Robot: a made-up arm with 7 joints. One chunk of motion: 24 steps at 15 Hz.
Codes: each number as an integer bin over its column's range. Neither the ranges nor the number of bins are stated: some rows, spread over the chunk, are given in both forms.
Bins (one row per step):
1: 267 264 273 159 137 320 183
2: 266 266 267 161 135 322 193
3: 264 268 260 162 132 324 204
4: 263 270 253 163 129 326 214
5: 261 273 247 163 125 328 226
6: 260 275 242 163 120 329 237
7: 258 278 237 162 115 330 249
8: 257 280 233 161 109 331 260
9: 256 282 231 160 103 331 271
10: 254 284 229 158 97 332 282
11: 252 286 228 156 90 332 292
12: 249 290 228 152 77 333 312
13: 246 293 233 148 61 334 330
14: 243 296 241 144 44 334 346
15: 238 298 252 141 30 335 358
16: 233 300 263 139 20 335 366
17: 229 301 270 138 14 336 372
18: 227 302 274 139 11 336 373
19: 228 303 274 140 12 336 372
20: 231 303 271 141 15 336 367
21: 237 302 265 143 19 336 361
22: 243 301 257 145 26 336 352
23: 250 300 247 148 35 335 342
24: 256 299 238 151 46 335 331
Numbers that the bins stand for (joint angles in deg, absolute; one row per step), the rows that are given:
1: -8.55 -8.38 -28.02 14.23 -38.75 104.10 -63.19
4: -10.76 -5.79 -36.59 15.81 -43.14 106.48 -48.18
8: -14.07 -1.49 -45.16 15.02 -54.13 108.46 -25.90
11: -16.83 1.10 -47.30 13.04 -64.57 108.86 -10.39
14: -21.79 5.40 -41.73 8.29 -89.84 109.65 15.76
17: -29.51 7.56 -29.31 5.91 -106.33 110.45 28.36
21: -25.10 7.99 -31.45 7.89 -103.58 110.45 23.03
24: -14.62 6.70 -43.02 11.06 -88.75 110.05 8.50
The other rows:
2: -9.10 -7.51 -30.59 15.02 -39.85 104.89 -58.35
3: -10.21 -6.65 -33.59 15.41 -41.49 105.68 -53.02
5: -11.86 -4.50 -39.16 15.81 -45.34 107.27 -42.36
6: -12.41 -3.64 -41.30 15.81 -48.09 107.67 -37.04
7: -13.52 -2.35 -43.44 15.41 -50.84 108.07 -31.22
9: -14.62 -0.62 -46.01 14.62 -57.43 108.46 -20.57
10: -15.72 0.24 -46.87 13.83 -60.73 108.86 -15.24
12: -18.48 2.82 -47.30 11.46 -71.71 109.26 -0.71
13: -20.14 4.11 -45.16 9.87 -80.50 109.65 8.01
15: -24.55 6.26 -37.02 7.10 -97.54 110.05 21.58
16: -27.31 7.13 -32.31 6.31 -103.03 110.05 25.45
18: -30.62 7.99 -27.60 6.31 -107.98 110.45 28.84
19: -30.07 8.42 -27.60 6.71 -107.43 110.45 28.36
20: -28.41 8.42 -28.88 7.10 -105.78 110.45 25.94
22: -21.79 7.56 -34.88 8.69 -99.73 110.45 18.67
23: -17.93 7.13 -39.16 9.87 -94.79 110.05 13.83

